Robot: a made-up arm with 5 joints.
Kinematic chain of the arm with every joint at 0, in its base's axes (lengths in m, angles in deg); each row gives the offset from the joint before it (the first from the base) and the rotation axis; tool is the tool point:
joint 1: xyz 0 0 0.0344 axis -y
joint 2: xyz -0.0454 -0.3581 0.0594 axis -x
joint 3: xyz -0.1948 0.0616 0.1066 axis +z
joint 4: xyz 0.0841 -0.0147 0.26 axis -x
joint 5: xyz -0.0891 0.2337 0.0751 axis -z
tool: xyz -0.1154 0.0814 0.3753
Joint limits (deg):
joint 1: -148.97..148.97
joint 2: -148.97..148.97
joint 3: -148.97..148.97
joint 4: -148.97..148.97
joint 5: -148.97..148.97
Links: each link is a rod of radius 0.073 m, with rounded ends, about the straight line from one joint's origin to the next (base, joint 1, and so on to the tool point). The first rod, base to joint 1, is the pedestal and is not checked.
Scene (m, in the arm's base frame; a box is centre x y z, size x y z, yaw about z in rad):
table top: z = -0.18
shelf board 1: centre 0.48 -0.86 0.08 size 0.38 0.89 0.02 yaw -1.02
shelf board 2: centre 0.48 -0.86 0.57 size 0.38 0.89 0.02 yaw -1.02
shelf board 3: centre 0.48 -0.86 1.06 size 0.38 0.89 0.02 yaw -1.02
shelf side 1: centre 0.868 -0.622 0.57 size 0.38 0.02 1 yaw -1.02
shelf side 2: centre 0.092 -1.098 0.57 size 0.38 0.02 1 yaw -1.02
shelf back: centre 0.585 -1.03 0.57 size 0.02 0.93 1 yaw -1.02
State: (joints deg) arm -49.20 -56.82 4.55 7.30 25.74
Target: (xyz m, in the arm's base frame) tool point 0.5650 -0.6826 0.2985
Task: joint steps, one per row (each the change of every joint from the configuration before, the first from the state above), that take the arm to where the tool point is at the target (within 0.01 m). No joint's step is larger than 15 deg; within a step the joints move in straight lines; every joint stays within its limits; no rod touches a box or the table.
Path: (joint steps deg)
1: 5.18 -1.71 -3.95 10.98 0.79
2: 5.18 -1.70 -3.96 10.98 0.80
3: 5.17 -1.71 -3.95 10.97 0.79
4: -1.89 -5.87 -11.26 8.65 3.02
5: -1.90 -5.88 -11.26 8.65 3.02
6: -1.89 -5.87 -11.26 8.65 3.02
7: -1.90 -5.88 -11.25 8.65 3.03
8: -6.66 1.42 4.60 -13.36 -1.52
9: -6.66 1.43 4.60 -13.36 -1.52

